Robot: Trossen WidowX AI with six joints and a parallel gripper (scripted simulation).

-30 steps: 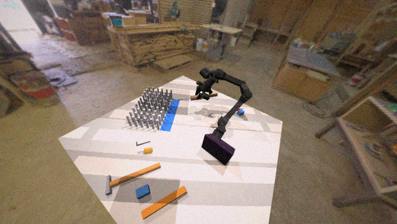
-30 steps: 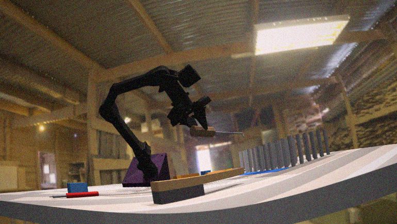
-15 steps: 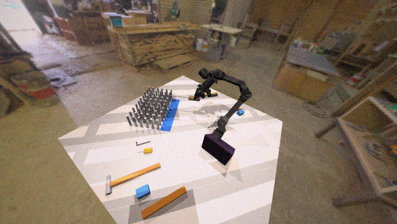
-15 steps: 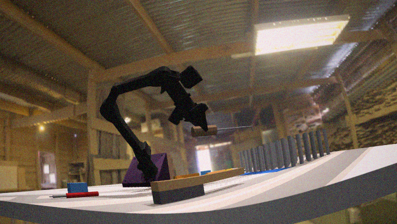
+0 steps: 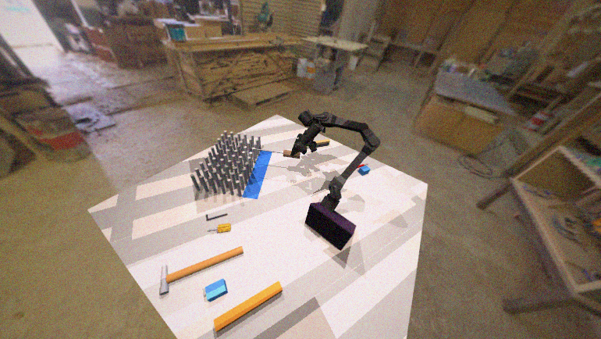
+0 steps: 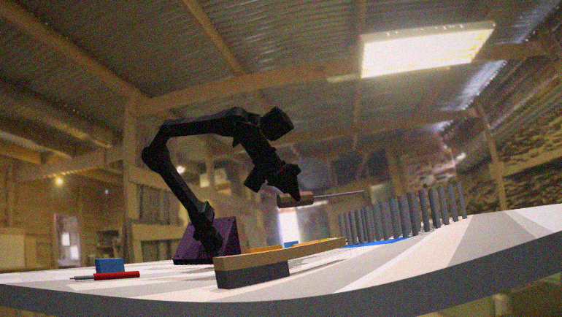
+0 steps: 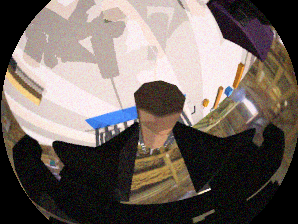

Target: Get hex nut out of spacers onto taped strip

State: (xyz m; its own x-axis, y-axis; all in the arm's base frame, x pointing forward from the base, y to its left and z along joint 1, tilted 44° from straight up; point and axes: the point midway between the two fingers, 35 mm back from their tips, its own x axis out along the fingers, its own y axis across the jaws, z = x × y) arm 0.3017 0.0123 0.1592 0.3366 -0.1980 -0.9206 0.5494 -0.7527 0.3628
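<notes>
Right now the blue taped strip is 14 cm ahead of my gripper tip, 11 cm to the left of it and 16 cm below it. The rest, counted from my gripper tip: hex key: 6 cm ahead, 46 cm to the left, 15 cm below; then red-handled tool: 30 cm behind, 43 cm to the right, 15 cm below; then yellow-handled screwdriver: 3 cm behind, 46 cm to the left, 14 cm below.
</notes>
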